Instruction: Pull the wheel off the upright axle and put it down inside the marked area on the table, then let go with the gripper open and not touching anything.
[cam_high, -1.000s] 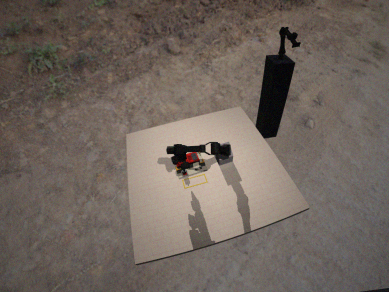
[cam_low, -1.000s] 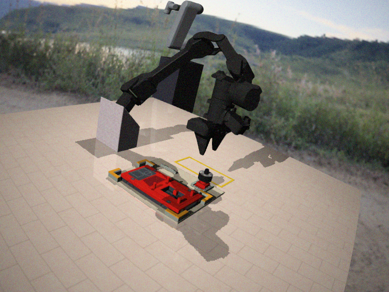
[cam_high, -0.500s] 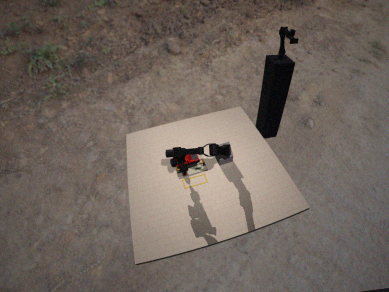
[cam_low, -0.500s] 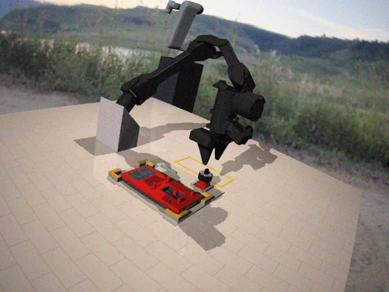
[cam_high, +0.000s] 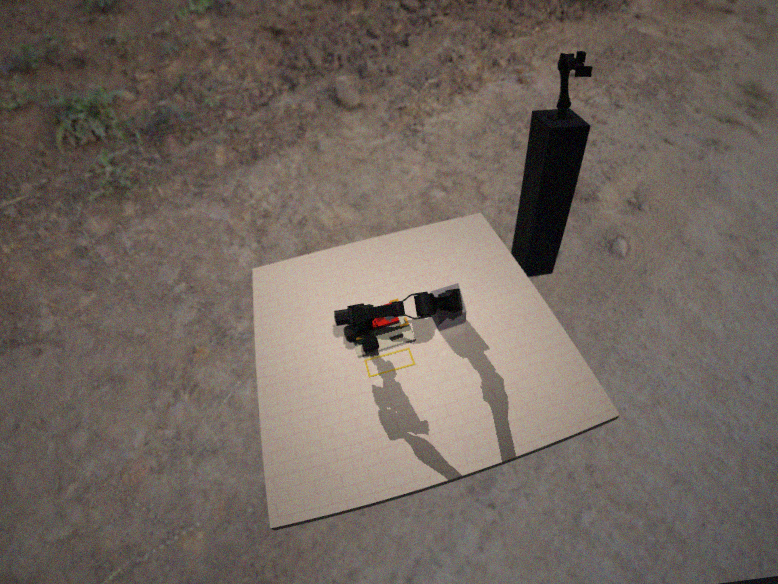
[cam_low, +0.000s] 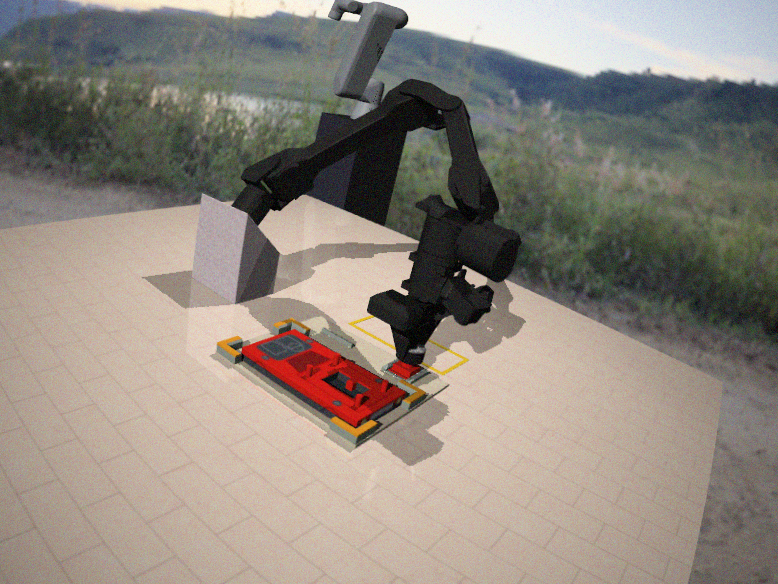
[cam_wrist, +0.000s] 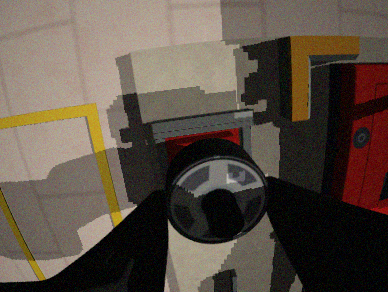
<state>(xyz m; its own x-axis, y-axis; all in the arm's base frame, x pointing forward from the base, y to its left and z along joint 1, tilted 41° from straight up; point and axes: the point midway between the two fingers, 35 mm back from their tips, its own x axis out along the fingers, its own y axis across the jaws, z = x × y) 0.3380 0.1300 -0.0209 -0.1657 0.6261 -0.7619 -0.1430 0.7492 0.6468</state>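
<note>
The dark wheel is right at my gripper tip.
</note>
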